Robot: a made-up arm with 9 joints. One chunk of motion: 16 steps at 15 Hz.
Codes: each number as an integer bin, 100 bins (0 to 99) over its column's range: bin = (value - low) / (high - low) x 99, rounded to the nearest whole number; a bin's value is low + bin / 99 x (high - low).
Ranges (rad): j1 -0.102..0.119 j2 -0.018..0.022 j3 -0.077..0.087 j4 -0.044..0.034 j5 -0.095..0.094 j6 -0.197..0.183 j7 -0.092..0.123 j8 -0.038..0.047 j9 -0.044..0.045
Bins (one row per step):
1: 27 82 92 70 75 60 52 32 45
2: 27 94 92 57 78 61 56 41 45
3: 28 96 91 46 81 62 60 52 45
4: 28 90 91 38 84 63 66 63 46
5: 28 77 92 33 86 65 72 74 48
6: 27 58 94 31 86 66 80 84 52
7: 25 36 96 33 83 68 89 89 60
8: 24 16 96 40 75 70 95 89 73
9: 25 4 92 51 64 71 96 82 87
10: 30 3 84 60 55 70 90 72 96
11: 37 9 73 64 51 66 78 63 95
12: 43 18 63 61 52 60 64 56 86
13: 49 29 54 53 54 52 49 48 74
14: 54 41 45 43 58 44 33 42 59
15: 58 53 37 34 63 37 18 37 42
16: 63 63 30 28 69 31 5 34 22
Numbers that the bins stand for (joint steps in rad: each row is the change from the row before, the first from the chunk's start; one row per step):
1: -0.04173 0.01513 0.07540 0.01115 0.04818 0.03330 0.02093 -0.01053 -0.00355
2: -0.04173 0.01998 0.07540 0.00091 0.05391 0.03714 0.02962 -0.00280 -0.00355
3: -0.03949 0.02079 0.07375 -0.00776 0.05964 0.04098 0.03830 0.00665 -0.00355
4: -0.03949 0.01836 0.07375 -0.01406 0.06536 0.04482 0.05133 0.01609 -0.00265
5: -0.03949 0.01311 0.07540 -0.01800 0.06918 0.05249 0.06436 0.02554 -0.00085
6: -0.04173 0.00543 0.07872 -0.01958 0.06918 0.05633 0.08174 0.03412 0.00275
7: -0.04619 -0.00345 0.08203 -0.01800 0.06345 0.06401 0.10128 0.03841 0.00994
8: -0.04842 -0.01154 0.08203 -0.01248 0.04818 0.07169 0.11431 0.03841 0.02163
9: -0.04619 -0.01638 0.07540 -0.00382 0.02718 0.07553 0.11648 0.03240 0.03421
10: -0.03503 -0.01679 0.06215 0.00327 0.01000 0.07169 0.10345 0.02382 0.04230
11: -0.01940 -0.01436 0.04393 0.00642 0.00236 0.05633 0.07739 0.01609 0.04140
12: -0.00601 -0.01073 0.02736 0.00406 0.00427 0.03330 0.04699 0.01008 0.03331
13: 0.00738 -0.00628 0.01245 -0.00224 0.00809 0.00260 0.01441 0.00321 0.02253
14: 0.01855 -0.00143 -0.00245 -0.01012 0.01573 -0.02811 -0.02033 -0.00194 0.00904
15: 0.02747 0.00341 -0.01571 -0.01721 0.02527 -0.05498 -0.05291 -0.00623 -0.00624
16: 0.03864 0.00745 -0.02730 -0.02194 0.03673 -0.07801 -0.08114 -0.00881 -0.02422

